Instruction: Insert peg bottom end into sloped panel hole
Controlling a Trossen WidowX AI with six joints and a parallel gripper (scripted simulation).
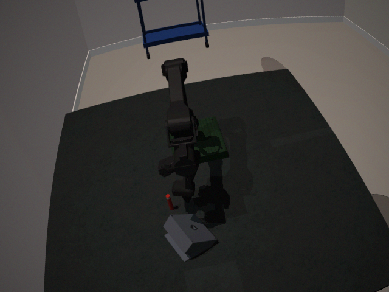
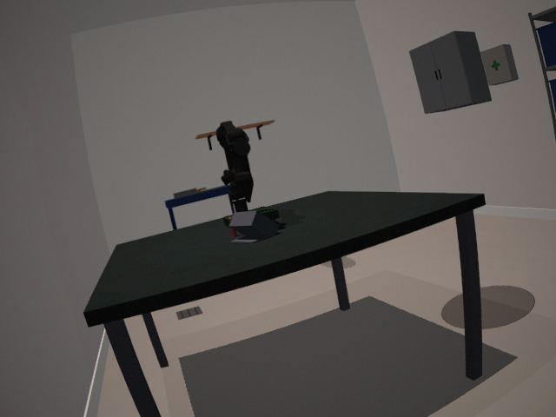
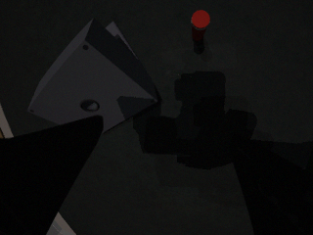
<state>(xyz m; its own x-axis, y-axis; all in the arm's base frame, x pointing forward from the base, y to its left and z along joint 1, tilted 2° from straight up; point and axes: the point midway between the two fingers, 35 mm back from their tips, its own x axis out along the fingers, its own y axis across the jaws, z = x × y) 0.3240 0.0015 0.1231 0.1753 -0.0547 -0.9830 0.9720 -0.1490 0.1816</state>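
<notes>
Now: the round red peg 80 mm to the right of my gripper tip, 60 mm below it and 20 mm behind it. The rest, counted from my gripper tip: grey sloped panel (110 mm ahead, 80 mm below, 10 mm to the right).
</notes>
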